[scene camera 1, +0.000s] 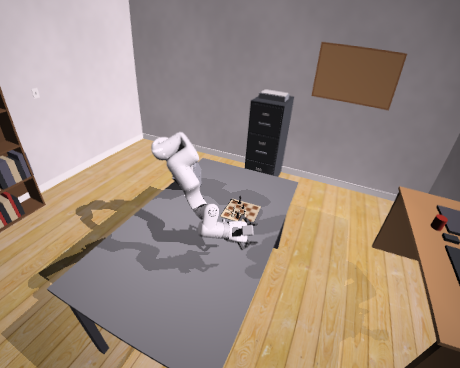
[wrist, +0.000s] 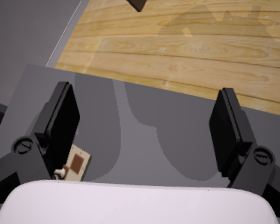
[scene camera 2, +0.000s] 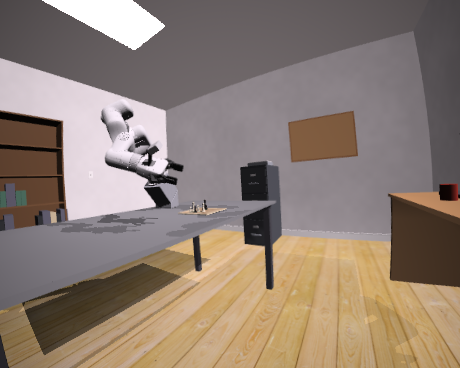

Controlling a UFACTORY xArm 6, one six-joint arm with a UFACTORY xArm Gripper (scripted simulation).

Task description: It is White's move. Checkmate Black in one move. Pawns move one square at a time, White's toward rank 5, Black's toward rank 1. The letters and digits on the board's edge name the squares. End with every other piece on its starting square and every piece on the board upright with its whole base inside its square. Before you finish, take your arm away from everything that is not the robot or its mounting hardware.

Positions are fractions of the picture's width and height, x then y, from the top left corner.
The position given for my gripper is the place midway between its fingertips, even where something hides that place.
Observation:
In view: my gripper (scene camera 2: 0.39,0.47) and a chessboard (wrist: 0.28,0.72).
My gripper also shows in the wrist view (wrist: 0.52,0.46).

